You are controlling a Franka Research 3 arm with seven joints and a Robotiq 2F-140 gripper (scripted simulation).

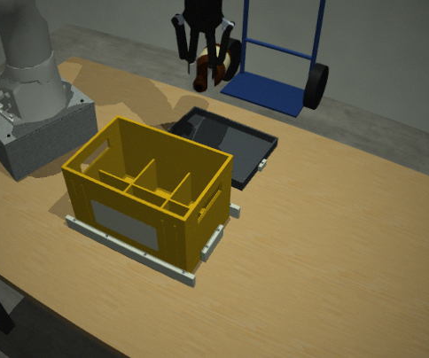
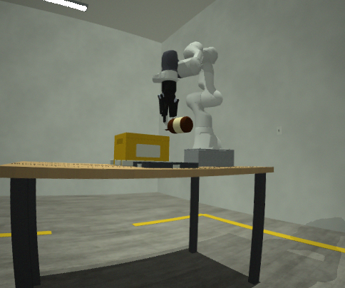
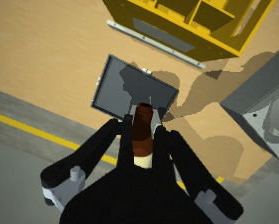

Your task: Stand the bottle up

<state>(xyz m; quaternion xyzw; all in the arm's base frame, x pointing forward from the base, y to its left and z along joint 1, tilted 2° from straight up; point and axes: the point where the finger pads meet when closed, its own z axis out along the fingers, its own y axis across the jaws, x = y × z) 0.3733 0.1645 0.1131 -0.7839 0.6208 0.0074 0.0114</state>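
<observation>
Now: the bottle 50 mm to the left of my hand, 20 mm below it and 10 mm behind it. Round my hand: yellow crate: 250 mm to the right, 130 mm below, 30 mm ahead; then tray: 200 mm below, 30 mm ahead, 20 mm to the left.
</observation>
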